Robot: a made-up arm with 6 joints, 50 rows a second.
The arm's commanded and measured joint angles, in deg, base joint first. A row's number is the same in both.
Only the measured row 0 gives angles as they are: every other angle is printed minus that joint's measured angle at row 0.
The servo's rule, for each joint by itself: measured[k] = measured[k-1] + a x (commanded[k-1-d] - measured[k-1]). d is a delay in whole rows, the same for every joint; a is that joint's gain. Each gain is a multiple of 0.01, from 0.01 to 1. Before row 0 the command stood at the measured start. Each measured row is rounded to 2 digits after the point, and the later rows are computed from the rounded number. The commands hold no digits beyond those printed.
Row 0, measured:
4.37 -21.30 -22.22 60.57 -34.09 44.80
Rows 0 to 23, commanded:
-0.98 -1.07 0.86 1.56 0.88 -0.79
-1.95 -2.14 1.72 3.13 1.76 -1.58
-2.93 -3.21 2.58 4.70 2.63 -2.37
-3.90 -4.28 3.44 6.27 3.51 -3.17
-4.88 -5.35 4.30 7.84 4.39 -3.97
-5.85 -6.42 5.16 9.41 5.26 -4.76
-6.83 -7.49 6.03 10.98 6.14 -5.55
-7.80 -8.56 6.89 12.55 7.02 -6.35
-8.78 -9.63 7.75 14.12 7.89 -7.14
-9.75 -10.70 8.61 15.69 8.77 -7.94
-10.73 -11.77 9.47 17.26 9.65 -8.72
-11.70 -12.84 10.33 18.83 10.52 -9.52
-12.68 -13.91 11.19 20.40 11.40 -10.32
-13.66 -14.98 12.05 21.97 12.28 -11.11
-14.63 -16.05 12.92 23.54 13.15 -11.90
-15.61 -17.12 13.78 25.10 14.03 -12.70
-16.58 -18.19 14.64 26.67 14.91 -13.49
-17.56 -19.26 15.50 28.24 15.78 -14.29
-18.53 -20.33 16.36 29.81 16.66 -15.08
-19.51 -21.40 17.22 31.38 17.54 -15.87
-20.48 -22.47 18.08 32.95 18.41 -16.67
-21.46 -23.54 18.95 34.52 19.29 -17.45
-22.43 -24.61 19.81 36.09 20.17 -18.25
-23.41 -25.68 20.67 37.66 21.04 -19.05
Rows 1 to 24, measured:
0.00 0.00 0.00 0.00 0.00 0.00
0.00 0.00 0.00 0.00 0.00 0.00
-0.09 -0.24 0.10 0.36 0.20 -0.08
-0.26 -0.66 0.29 1.00 0.56 -0.23
-0.50 -1.22 0.56 1.85 1.04 -0.44
-0.81 -1.89 0.91 2.87 1.61 -0.71
-1.18 -2.65 1.32 4.01 2.25 -1.04
-1.60 -3.48 1.78 5.25 2.94 -1.41
-2.07 -4.36 2.29 6.57 3.68 -1.82
-2.59 -5.28 2.84 7.95 4.45 -2.27
-3.15 -6.24 3.43 9.37 5.24 -2.76
-3.74 -7.22 4.05 10.82 6.05 -3.28
-4.37 -8.22 4.70 12.30 6.88 -3.82
-5.03 -9.24 5.38 13.80 7.72 -4.39
-5.72 -10.27 6.08 15.32 8.57 -4.98
-6.43 -11.31 6.80 16.85 9.42 -5.59
-7.17 -12.35 7.53 18.39 10.28 -6.22
-7.93 -13.40 8.28 19.93 11.14 -6.87
-8.71 -14.45 9.04 21.48 12.01 -7.53
-9.51 -15.51 9.82 23.03 12.88 -8.21
-10.32 -16.57 10.60 24.59 13.75 -8.90
-11.15 -17.63 11.39 26.15 14.62 -9.60
-11.99 -18.69 12.19 27.71 15.49 -10.31
-12.84 -19.76 13.00 29.28 16.36 -11.02
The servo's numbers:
d 2
a 0.09 0.22 0.12 0.23 0.23 0.10

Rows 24 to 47, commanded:
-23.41 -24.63 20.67 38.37 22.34 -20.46
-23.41 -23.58 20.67 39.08 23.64 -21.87
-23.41 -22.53 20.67 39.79 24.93 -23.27
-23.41 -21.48 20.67 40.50 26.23 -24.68
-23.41 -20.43 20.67 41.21 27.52 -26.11
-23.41 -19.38 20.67 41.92 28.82 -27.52
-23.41 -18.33 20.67 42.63 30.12 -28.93
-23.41 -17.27 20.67 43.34 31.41 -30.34
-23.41 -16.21 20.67 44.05 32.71 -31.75
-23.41 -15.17 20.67 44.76 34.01 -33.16
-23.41 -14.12 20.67 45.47 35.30 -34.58
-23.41 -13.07 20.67 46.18 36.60 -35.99
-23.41 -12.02 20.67 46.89 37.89 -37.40
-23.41 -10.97 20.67 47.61 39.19 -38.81
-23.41 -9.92 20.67 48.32 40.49 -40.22
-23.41 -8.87 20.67 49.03 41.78 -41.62
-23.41 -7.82 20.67 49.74 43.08 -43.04
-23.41 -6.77 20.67 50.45 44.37 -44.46
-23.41 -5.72 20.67 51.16 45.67 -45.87
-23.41 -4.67 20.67 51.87 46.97 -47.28
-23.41 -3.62 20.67 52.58 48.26 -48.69
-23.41 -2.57 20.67 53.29 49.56 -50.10
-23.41 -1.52 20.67 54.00 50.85 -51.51
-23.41 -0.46 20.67 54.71 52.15 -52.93
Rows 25 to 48, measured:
-13.70 -20.83 13.82 30.85 17.24 -11.74
-14.57 -21.90 14.64 32.42 18.11 -12.47
-15.37 -22.50 15.36 33.79 19.08 -13.27
-16.09 -22.74 16.00 35.01 20.13 -14.13
-16.75 -22.69 16.56 36.11 21.23 -15.04
-17.35 -22.42 17.05 37.12 22.38 -16.00
-17.90 -21.98 17.48 38.06 23.56 -17.01
-18.40 -21.41 17.86 38.95 24.77 -18.06
-18.85 -20.73 18.20 39.80 26.00 -19.15
-19.26 -19.97 18.50 40.61 27.24 -20.27
-19.63 -19.14 18.76 41.40 28.50 -21.42
-19.97 -18.27 18.99 42.17 29.77 -22.59
-20.28 -17.36 19.19 42.93 31.04 -23.79
-20.56 -16.42 19.37 43.68 32.32 -25.01
-20.82 -15.45 19.53 44.42 33.60 -26.25
-21.05 -14.46 19.67 45.15 34.89 -27.51
-21.26 -13.46 19.79 45.88 36.18 -28.78
-21.45 -12.45 19.90 46.60 37.47 -30.06
-21.63 -11.43 19.99 47.32 38.76 -31.36
-21.79 -10.40 20.07 48.04 40.05 -32.67
-21.94 -9.37 20.14 48.76 41.34 -33.99
-22.07 -8.34 20.20 49.48 42.63 -35.32
-22.19 -7.30 20.26 50.19 43.92 -36.66
-22.30 -6.26 20.31 50.90 45.22 -38.00

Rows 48 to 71, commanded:
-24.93 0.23 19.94 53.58 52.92 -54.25
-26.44 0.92 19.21 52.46 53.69 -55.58
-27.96 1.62 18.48 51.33 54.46 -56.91
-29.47 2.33 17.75 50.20 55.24 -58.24
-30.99 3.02 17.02 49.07 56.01 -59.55
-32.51 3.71 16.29 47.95 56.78 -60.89
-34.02 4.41 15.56 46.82 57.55 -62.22
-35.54 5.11 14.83 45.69 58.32 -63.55
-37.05 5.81 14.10 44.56 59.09 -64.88
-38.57 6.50 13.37 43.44 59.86 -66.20
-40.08 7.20 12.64 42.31 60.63 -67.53
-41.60 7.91 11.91 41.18 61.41 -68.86
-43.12 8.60 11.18 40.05 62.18 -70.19
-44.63 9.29 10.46 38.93 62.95 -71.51
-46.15 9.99 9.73 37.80 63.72 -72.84
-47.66 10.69 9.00 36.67 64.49 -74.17
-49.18 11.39 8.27 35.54 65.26 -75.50
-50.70 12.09 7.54 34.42 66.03 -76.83
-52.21 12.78 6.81 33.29 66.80 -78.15
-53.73 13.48 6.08 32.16 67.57 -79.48
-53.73 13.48 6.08 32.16 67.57 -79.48
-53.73 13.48 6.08 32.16 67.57 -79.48
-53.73 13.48 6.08 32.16 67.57 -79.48
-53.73 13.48 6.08 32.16 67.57 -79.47
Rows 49 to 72, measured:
-22.40 -5.22 20.35 51.61 46.51 -39.35
-22.49 -4.17 20.39 52.32 47.81 -40.71
-22.71 -3.20 20.34 52.61 48.99 -42.06
-23.05 -2.29 20.20 52.58 50.07 -43.41
-23.49 -1.43 19.99 52.29 51.08 -44.76
-24.03 -0.60 19.72 51.81 52.04 -46.11
-24.66 0.20 19.40 51.18 52.95 -47.45
-25.37 0.97 19.03 50.44 53.83 -48.79
-26.15 1.73 18.61 49.61 54.69 -50.13
-27.00 2.47 18.16 48.71 55.52 -51.47
-27.90 3.20 17.67 47.76 56.34 -52.81
-28.86 3.93 17.15 46.77 57.15 -54.15
-29.87 4.65 16.61 45.74 57.95 -55.49
-30.93 5.37 16.05 44.69 58.75 -56.83
-32.03 6.08 15.47 43.62 59.54 -58.17
-33.16 6.79 14.87 42.54 60.32 -59.50
-34.33 7.49 14.25 41.45 61.10 -60.83
-35.53 8.19 13.62 40.35 61.88 -62.16
-36.76 8.89 12.98 39.24 62.66 -63.49
-38.01 9.59 12.33 38.13 63.44 -64.82
-39.29 10.29 11.67 37.02 64.21 -66.15
-40.59 10.99 11.00 35.90 64.98 -67.48
-41.77 11.54 10.41 35.04 65.58 -68.68
-42.85 11.97 9.89 34.38 66.04 -69.76

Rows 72 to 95, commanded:
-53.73 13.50 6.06 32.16 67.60 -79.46
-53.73 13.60 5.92 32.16 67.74 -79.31
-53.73 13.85 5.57 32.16 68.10 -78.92
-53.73 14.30 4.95 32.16 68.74 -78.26
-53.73 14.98 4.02 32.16 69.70 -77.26
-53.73 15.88 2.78 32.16 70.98 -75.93
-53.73 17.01 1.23 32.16 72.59 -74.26
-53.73 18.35 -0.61 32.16 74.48 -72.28
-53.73 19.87 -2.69 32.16 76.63 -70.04
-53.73 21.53 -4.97 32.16 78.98 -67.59
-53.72 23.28 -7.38 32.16 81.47 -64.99
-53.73 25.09 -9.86 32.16 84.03 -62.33
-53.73 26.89 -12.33 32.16 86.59 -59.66
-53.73 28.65 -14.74 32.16 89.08 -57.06
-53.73 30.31 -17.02 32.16 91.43 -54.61
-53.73 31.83 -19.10 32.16 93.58 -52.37
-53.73 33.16 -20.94 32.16 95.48 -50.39
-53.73 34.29 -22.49 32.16 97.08 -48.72
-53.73 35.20 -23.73 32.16 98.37 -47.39
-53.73 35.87 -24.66 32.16 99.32 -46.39
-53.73 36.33 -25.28 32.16 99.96 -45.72
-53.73 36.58 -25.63 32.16 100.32 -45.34
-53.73 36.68 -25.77 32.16 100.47 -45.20
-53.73 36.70 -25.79 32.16 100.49 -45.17
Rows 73 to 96, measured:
-43.83 12.30 9.43 33.87 66.39 -70.73
-44.72 12.56 9.03 33.48 66.66 -71.60
-45.53 12.77 8.67 33.18 66.88 -72.39
-46.27 12.95 8.34 32.95 67.08 -73.08
-46.94 13.15 8.01 32.77 67.31 -73.66
-47.55 13.40 7.64 32.63 67.64 -74.12
-48.11 13.75 7.21 32.52 68.11 -74.43
-48.62 14.22 6.68 32.44 68.77 -74.58
-49.08 14.83 6.03 32.38 69.65 -74.55
-49.50 15.60 5.23 32.33 70.76 -74.32
-49.88 16.54 4.28 32.29 72.11 -73.89
-50.23 17.64 3.17 32.26 73.69 -73.26
-50.54 18.88 1.90 32.24 75.48 -72.43
-50.83 20.25 0.49 32.22 77.45 -71.42
-51.09 21.71 -1.05 32.21 79.55 -70.24
-51.33 23.24 -2.69 32.20 81.74 -68.92
-51.55 24.80 -4.41 32.19 83.97 -67.49
-51.75 26.35 -6.17 32.18 86.18 -65.98
-51.93 27.85 -7.94 32.18 88.32 -64.42
-52.09 29.27 -9.69 32.18 90.33 -62.85
-52.24 30.57 -11.37 32.18 92.18 -61.30
-52.37 31.74 -12.96 32.18 93.82 -59.81
-52.49 32.75 -14.44 32.18 95.23 -58.40
-52.60 33.59 -15.78 32.18 96.40 -57.09

